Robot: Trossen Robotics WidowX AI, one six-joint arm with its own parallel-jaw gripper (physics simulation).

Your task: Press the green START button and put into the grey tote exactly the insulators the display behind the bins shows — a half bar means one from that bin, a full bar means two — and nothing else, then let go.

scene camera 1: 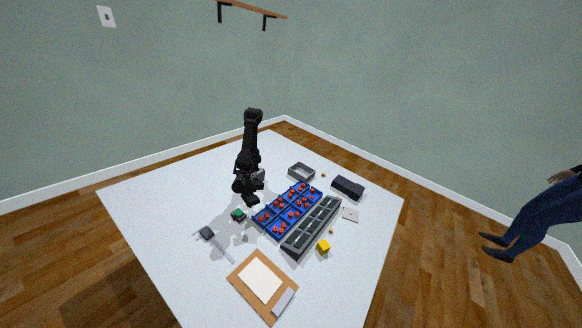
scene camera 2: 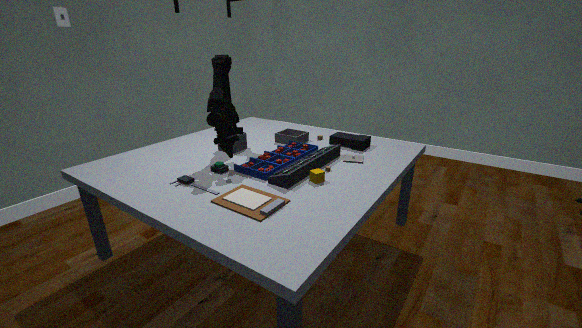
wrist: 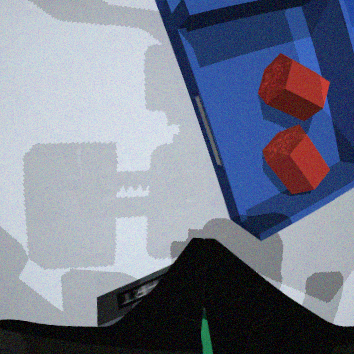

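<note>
My gripper is shut and empty, pointing down above the table near the START button. The green button stands beside the bins' near corner; in the wrist view a green sliver shows between the dark fingers, which hide most of it. The blue bins hold red insulators; two insulators lie in the nearest bin. The grey tote stands at the bins' far end and looks empty. The display is behind the bins; its bars are too small to read.
A yellow cube stands beside the display. A clipboard and a caliper lie at the near side. A black box and a pale plate are beyond the display.
</note>
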